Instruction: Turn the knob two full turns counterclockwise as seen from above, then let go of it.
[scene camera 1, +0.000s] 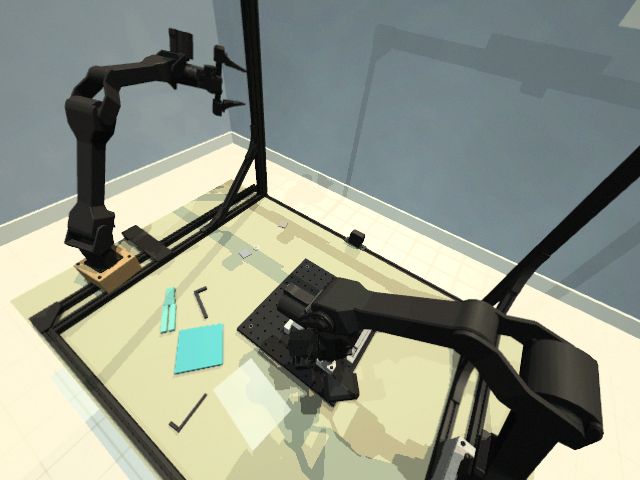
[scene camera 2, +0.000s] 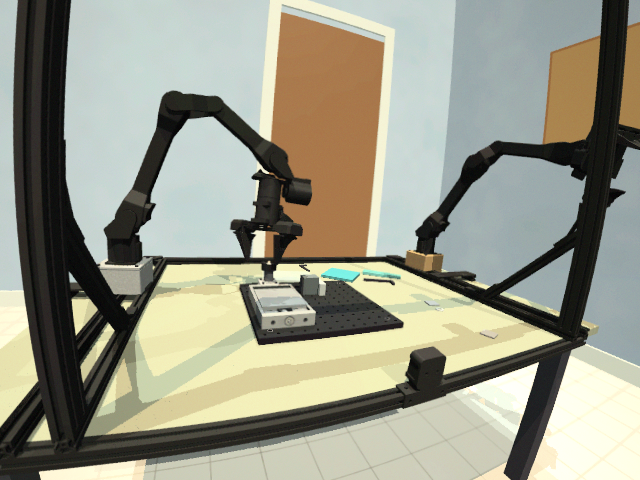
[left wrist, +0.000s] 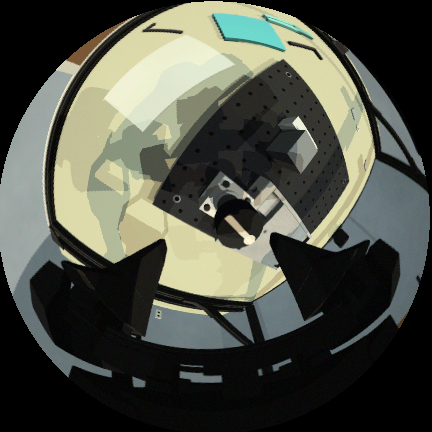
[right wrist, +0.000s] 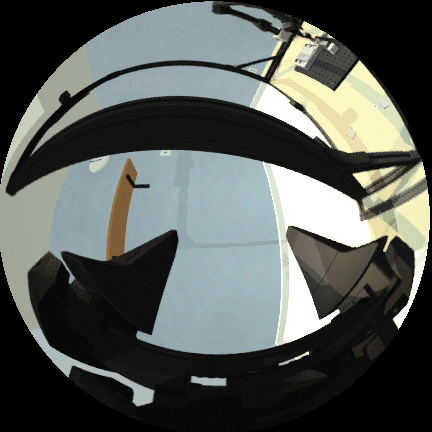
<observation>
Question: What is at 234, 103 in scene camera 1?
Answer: The right gripper.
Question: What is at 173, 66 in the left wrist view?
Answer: A translucent sheet.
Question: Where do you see the right gripper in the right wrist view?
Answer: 234, 233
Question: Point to the left gripper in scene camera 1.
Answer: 337, 357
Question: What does the left gripper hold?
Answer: Nothing.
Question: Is the right gripper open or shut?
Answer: Open.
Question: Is the left gripper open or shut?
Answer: Open.
</observation>
